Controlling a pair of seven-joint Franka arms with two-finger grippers.
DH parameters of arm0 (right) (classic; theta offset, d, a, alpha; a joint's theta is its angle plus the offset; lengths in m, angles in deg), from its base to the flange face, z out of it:
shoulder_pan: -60.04 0.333 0 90
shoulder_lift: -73.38 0 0 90
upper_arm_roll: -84.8 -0.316 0.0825 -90
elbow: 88.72 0 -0.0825 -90
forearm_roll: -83.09 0.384 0 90
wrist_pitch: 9.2 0 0.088 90
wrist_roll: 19.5 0.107 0 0
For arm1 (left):
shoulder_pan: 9.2 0.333 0 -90
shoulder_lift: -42.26 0 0 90
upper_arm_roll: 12.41 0.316 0.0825 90
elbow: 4.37 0 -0.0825 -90
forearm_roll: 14.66 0.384 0 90
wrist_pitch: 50.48 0 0.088 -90
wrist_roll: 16.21 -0.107 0 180
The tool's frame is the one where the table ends.
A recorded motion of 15 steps. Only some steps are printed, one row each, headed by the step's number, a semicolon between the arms.
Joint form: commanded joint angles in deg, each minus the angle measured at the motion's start. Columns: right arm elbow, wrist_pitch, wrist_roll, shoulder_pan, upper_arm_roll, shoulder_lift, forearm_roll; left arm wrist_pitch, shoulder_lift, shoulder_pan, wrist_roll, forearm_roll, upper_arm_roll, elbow.
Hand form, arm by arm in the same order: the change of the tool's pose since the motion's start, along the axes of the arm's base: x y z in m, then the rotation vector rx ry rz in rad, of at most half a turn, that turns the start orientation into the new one. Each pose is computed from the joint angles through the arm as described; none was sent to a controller.
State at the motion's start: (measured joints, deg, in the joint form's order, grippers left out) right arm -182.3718 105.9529 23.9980 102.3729 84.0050 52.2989 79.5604; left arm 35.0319 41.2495 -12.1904 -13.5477 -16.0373 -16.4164 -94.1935
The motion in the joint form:
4: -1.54 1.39 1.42 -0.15 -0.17 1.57 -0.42; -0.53 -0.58 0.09 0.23 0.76 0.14 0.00
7: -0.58 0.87 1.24 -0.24 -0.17 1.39 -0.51; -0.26 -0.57 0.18 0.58 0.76 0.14 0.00
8: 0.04 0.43 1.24 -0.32 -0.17 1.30 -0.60; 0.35 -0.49 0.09 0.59 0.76 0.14 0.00
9: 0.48 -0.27 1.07 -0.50 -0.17 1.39 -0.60; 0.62 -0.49 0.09 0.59 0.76 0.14 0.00
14: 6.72 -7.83 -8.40 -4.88 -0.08 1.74 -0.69; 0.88 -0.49 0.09 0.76 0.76 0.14 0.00
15: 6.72 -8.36 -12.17 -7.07 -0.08 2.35 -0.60; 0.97 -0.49 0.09 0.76 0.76 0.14 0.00
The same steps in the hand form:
4: -0.0033 -0.0033 0.0076 0.0143 -0.0224 -0.0201; -0.0036 0.0039 0.0047 0.0139 -0.0025 0.0082
7: -0.0007 -0.0025 0.0127 0.0160 -0.0267 -0.0185; -0.0029 0.0047 0.0050 0.0137 -0.0069 0.0160
8: 0.0010 -0.0024 0.0161 0.0159 -0.0290 -0.0197; -0.0014 0.0037 0.0051 0.0125 -0.0161 0.0147
9: 0.0025 -0.0041 0.0197 0.0134 -0.0271 -0.0207; -0.0009 0.0037 0.0055 0.0119 -0.0208 0.0148
14: 0.0384 -0.0431 0.0641 -0.0106 -0.0128 0.0581; -0.0004 0.0036 0.0059 0.0115 -0.0252 0.0178
15: 0.0516 -0.0649 0.0703 -0.0122 -0.0107 0.0846; -0.0002 0.0036 0.0060 0.0113 -0.0268 0.0179

